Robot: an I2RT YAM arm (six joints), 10 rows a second.
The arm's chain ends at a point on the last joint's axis. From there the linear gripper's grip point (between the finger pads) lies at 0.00 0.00 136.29 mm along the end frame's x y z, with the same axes.
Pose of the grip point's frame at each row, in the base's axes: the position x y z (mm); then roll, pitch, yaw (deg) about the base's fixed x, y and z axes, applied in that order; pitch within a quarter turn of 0, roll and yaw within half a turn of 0:
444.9 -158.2 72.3 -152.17 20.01 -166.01
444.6 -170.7 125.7 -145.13 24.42 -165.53
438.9 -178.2 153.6 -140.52 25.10 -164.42
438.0 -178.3 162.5 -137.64 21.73 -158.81
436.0 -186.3 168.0 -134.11 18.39 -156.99
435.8 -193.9 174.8 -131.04 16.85 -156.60
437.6 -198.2 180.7 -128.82 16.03 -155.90
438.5 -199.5 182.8 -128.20 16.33 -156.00
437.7 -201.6 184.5 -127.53 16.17 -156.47
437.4 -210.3 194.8 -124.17 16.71 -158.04
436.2 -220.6 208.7 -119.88 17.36 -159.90
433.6 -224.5 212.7 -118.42 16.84 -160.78
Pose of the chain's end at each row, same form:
389.5 -106.4 185.6 -152.17 20.01 -166.01
380.4 -106.8 227.5 -145.13 24.42 -165.53
372.6 -106.7 248.9 -140.52 25.10 -164.42
370.0 -106.2 256.1 -137.64 21.73 -158.81
370.2 -107.9 258.0 -134.11 18.39 -156.99
371.2 -109.9 260.4 -131.04 16.85 -156.60
372.7 -110.9 262.8 -128.82 16.03 -155.90
373.3 -111.3 263.7 -128.20 16.33 -156.00
373.4 -111.7 264.2 -127.53 16.17 -156.47
374.8 -113.9 268.1 -124.17 16.71 -158.04
376.6 -116.6 273.5 -119.88 17.36 -159.90
376.4 -117.5 274.8 -118.42 16.84 -160.78

